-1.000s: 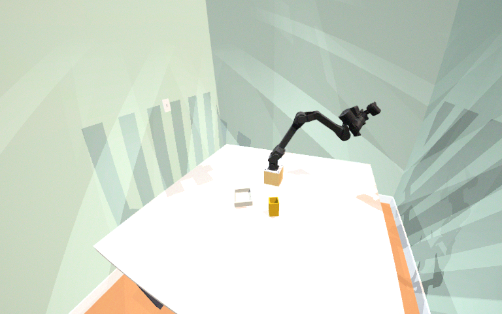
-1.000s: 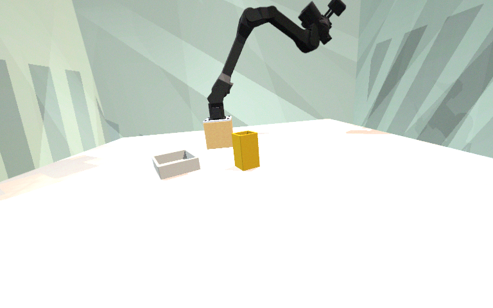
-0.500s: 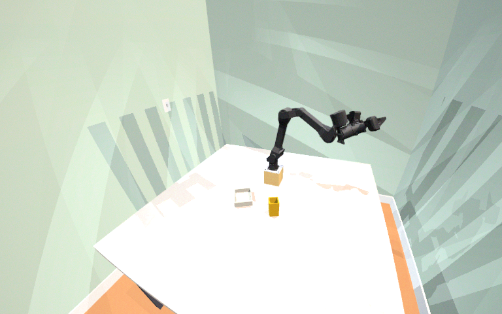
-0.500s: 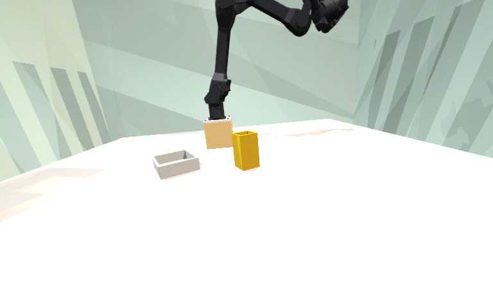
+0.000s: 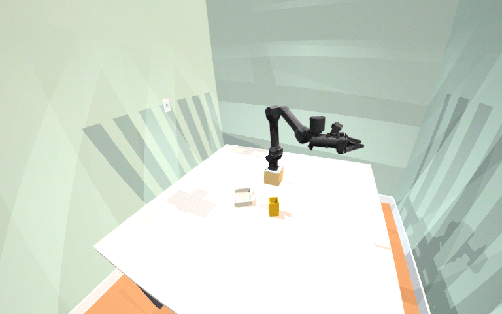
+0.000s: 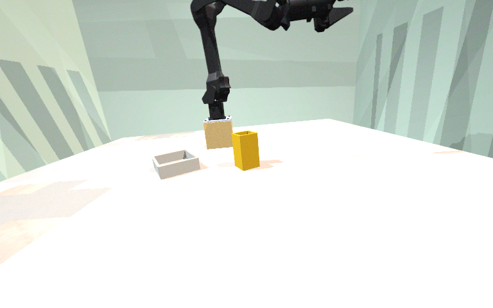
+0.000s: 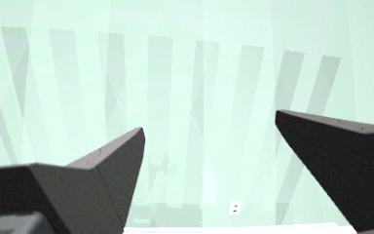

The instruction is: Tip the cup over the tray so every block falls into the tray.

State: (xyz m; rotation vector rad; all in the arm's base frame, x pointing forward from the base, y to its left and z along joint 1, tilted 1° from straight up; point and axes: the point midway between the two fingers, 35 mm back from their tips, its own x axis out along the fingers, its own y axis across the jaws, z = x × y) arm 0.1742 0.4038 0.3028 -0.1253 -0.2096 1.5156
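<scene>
Now: gripper tip 36 cm above the purple block, 35 cm to the left of it and 10 cm short of it. The rest, counted from my gripper tip: blue block: 38 cm below, 35 cm to the right, 10 cm ahead; yellow square cup: 38 cm below, 35 cm to the right, 10 cm ahead.
</scene>
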